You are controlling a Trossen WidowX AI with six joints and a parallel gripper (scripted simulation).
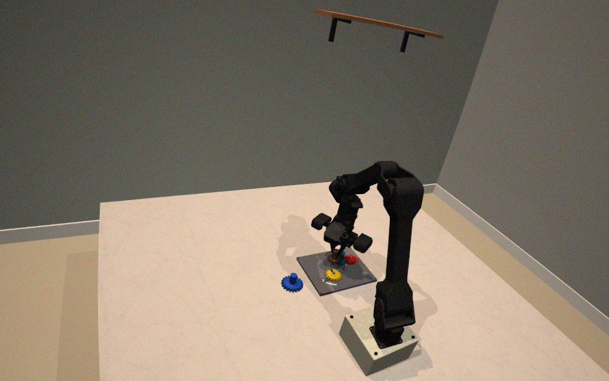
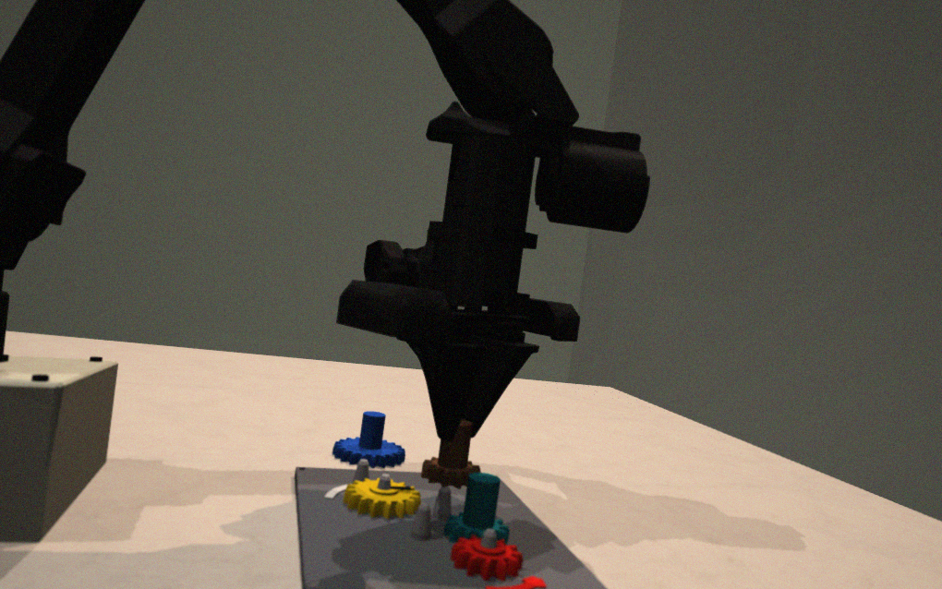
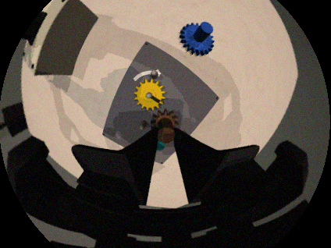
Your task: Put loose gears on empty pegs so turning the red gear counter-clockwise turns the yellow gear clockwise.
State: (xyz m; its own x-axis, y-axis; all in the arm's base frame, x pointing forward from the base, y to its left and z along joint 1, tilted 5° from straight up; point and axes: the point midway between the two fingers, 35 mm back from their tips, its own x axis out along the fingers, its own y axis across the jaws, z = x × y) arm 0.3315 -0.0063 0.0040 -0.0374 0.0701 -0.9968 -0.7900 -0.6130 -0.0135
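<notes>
Now: the teal gear 40 mm below my gripper tip, 30 mm to the right of it and 20 mm ahead of it. From my gripper tip the other things lie so: yellow gear 50 mm below, 40 mm behind, 10 mm to the left; then brown gear 10 mm below; then red gear 70 mm to the right, 50 mm below, 10 mm ahead.
</notes>
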